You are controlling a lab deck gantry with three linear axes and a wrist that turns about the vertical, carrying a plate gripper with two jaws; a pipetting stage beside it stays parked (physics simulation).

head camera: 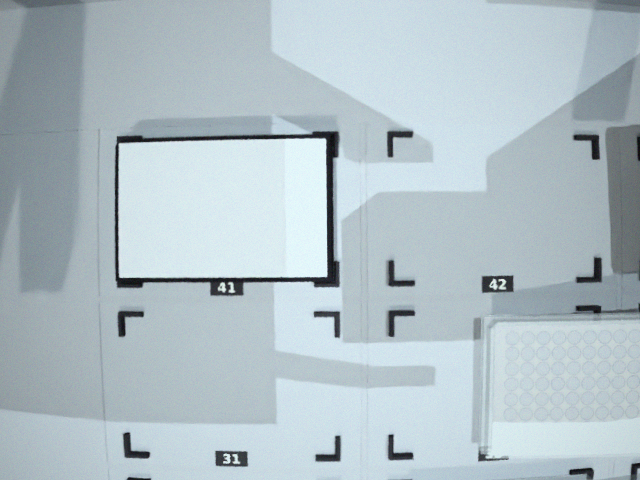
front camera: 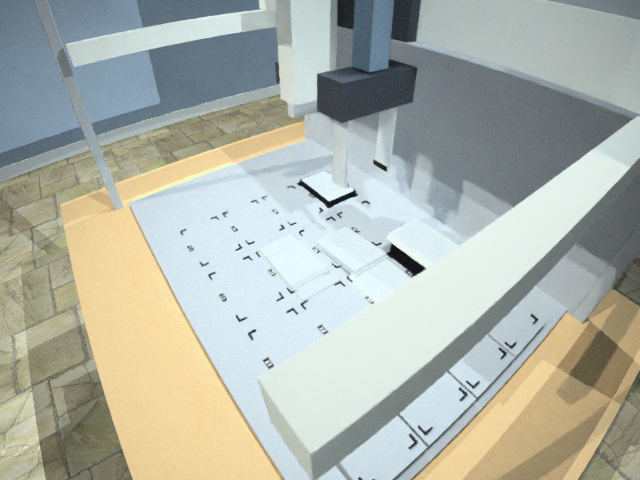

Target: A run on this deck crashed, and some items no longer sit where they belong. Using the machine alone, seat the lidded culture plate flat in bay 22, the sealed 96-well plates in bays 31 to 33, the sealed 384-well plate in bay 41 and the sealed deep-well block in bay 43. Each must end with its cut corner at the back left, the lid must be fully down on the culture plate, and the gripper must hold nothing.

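Seen in the pictures: gripper, fingertip midpoint: (front camera: 361, 175); robot's base at its link origin: (front camera: 181, 232).
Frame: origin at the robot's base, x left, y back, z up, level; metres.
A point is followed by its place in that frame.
Note:
My gripper (front camera: 360, 176) @(x 0.301, y -0.250, z 0.158 m) is open and empty, hanging above the deck near the bay 41 plate; its jaws do not show in the head view. A black-sided plate with a white top (front camera: 326, 187) @(x 0.356, y -0.073, z 0.014 m) (head camera: 222, 209) @(x 0.363, y -0.065, z 0.014 m) lies in bay 41. A white plate with round wells (front camera: 352, 250) @(x 0.253, y -0.291, z 0.023 m) (head camera: 566, 372) @(x 0.268, y -0.262, z 0.019 m) sits right of the left marks of bay 32, off the bay. A white-topped piece (front camera: 426, 241) @(x 0.360, y -0.384, z 0.056 m) over a black body stands near bay 43. A pale plate (front camera: 293, 259) @(x 0.147, y -0.240, z 0.020 m) with an offset clear layer lies around bay 22. Another white plate (front camera: 379, 281) @(x 0.246, y -0.378, z 0.014 m) is partly hidden. Cut corners cannot be told.
A thick pale beam (front camera: 439, 310) @(x -0.017, y -0.624, z 0.400 m) crosses the front view and hides part of the deck. A tall pale wall (front camera: 439, 118) @(x 0.499, y -0.261, z 0.230 m) stands behind the deck. Bay 31 markings (head camera: 231, 458) @(x 0.211, y -0.064, z 0.000 m) and bay 42 markings (head camera: 497, 284) @(x 0.318, y -0.228, z 0.000 m) show in the head view. Shadows cross the deck.

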